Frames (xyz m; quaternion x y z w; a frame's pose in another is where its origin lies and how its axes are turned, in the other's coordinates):
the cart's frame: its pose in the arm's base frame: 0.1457 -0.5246 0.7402 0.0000 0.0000 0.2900 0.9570
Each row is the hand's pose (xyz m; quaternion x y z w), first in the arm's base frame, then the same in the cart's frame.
Working: the arm's base frame: its pose in the cart's frame: 0.1700 0.5172 -0.7402 0.0000 0.0000 -0.2900 0.9570

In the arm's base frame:
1: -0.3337 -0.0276 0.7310 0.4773 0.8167 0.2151 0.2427
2: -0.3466 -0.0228 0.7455 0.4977 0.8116 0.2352 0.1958
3: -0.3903 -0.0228 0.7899 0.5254 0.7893 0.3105 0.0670
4: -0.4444 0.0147 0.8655 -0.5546 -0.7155 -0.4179 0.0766
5: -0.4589 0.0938 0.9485 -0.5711 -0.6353 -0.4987 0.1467
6: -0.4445 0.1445 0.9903 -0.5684 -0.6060 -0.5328 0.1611
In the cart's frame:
1: -0.1229 0.6795 -0.0092 0.6936 0.6432 0.1355 0.2947
2: -0.1309 0.6907 0.0053 0.7117 0.6324 0.1683 0.2556
3: -0.1673 0.7149 0.0497 0.7317 0.6030 0.2777 0.1542
4: -0.1915 0.7761 0.1253 0.7383 0.5239 0.4221 0.0479
5: -0.1596 0.8500 0.2083 0.7308 0.4424 0.5198 0.0042
6: -0.1195 0.8842 0.2501 0.7197 0.4151 0.5566 0.0003

